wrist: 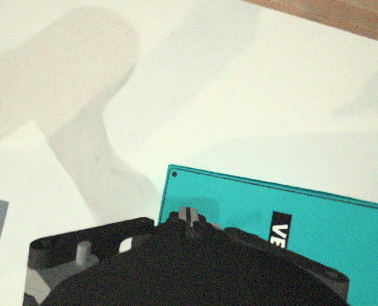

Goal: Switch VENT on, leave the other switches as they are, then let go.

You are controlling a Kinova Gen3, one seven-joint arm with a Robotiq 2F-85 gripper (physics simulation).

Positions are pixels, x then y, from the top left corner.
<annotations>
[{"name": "my gripper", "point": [186, 219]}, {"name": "teal switch panel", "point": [328, 228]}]
</annotations>
